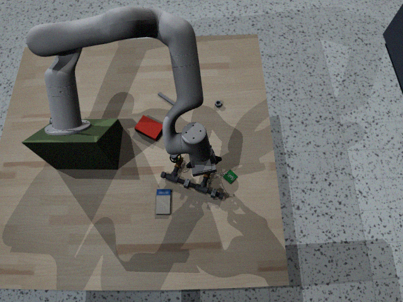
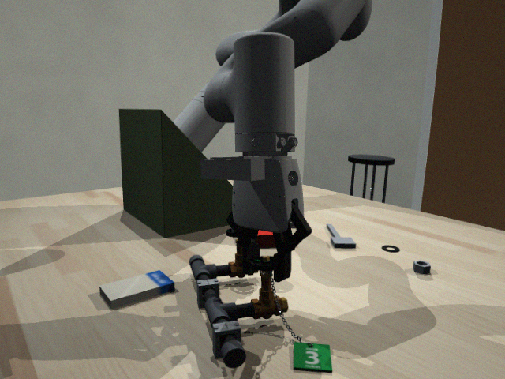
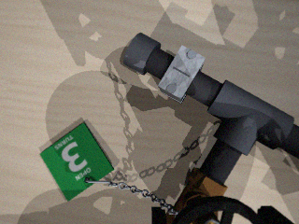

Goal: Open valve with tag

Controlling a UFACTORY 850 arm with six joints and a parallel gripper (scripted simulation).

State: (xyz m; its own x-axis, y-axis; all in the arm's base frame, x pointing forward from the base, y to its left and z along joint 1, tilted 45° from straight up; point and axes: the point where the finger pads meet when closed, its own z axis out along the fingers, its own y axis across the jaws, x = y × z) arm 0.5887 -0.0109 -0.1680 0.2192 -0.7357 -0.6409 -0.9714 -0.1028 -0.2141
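My hand is 10 cm short of the green tag and 9 cm above it. From my hand the other things lie so: red block: 28 cm behind, 22 cm to the left, 8 cm below; grey-and-blue block: 18 cm behind, 13 cm to the right, 8 cm below; grey bar tool: 18 cm behind, 37 cm to the left, 8 cm below.
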